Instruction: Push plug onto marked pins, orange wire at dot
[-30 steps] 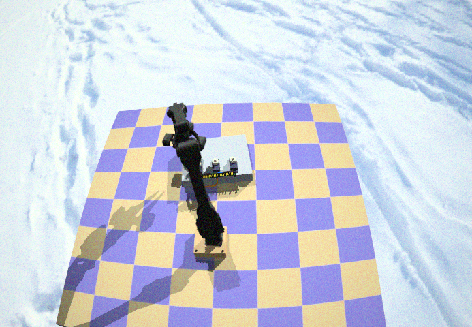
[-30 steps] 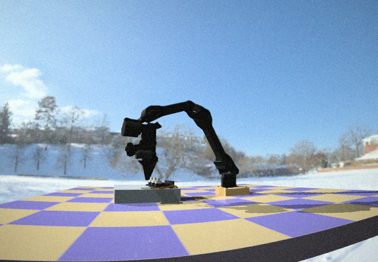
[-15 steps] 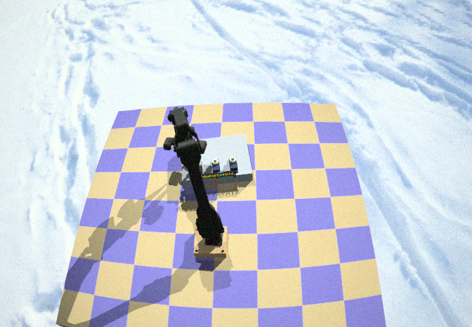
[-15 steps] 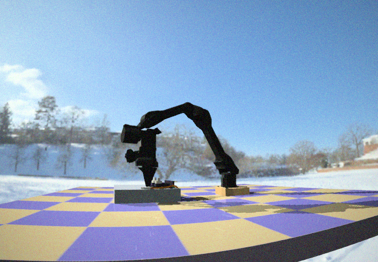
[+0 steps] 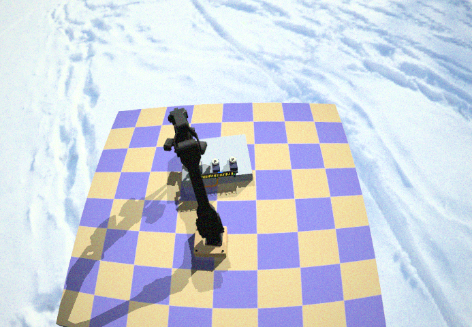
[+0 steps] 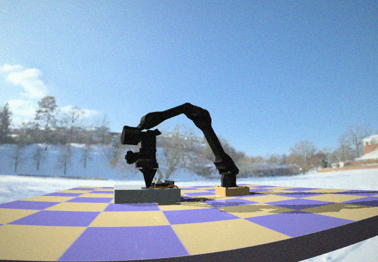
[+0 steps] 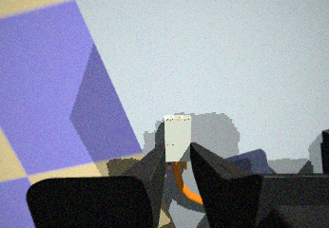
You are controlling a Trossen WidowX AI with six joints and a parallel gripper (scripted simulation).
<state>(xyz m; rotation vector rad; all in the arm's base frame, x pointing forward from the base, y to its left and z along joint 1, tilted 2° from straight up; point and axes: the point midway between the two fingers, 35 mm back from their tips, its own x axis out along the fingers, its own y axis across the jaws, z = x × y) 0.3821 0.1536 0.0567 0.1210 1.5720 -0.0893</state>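
Right now the blue band is 16 cm to the right of my gripper tip, 9 cm behind it and 2 cm above it. Round my gripper tip: green board strip (14 cm to the right, 9 cm behind); then grey printed holder (11 cm to the right, 6 cm ahead, 3 cm below).
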